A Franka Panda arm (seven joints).
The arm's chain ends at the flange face. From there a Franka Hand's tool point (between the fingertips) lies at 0.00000 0.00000 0.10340 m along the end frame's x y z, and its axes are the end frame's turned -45 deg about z.
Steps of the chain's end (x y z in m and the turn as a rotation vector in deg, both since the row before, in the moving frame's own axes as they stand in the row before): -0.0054 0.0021 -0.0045 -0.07 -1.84 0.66; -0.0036 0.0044 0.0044 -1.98 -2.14 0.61; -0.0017 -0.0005 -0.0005 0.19 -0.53 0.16; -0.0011 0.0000 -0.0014 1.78 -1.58 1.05; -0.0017 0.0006 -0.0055 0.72 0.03 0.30; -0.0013 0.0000 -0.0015 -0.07 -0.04 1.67; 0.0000 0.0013 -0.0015 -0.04 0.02 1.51
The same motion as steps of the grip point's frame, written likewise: -0.0077 -0.0046 -0.0046 1.25 -1.35 0.66; -0.0109 0.0003 0.0043 0.11 -2.91 0.61; -0.0013 -0.0025 -0.0005 0.51 -0.24 0.16; -0.0005 -0.0051 -0.0015 2.38 0.14 1.05; -0.0007 -0.0017 -0.0055 0.49 0.53 0.30; -0.0011 -0.0009 -0.0015 -0.02 -0.08 1.67; -0.0009 0.0010 -0.0015 -0.04 -0.01 1.51
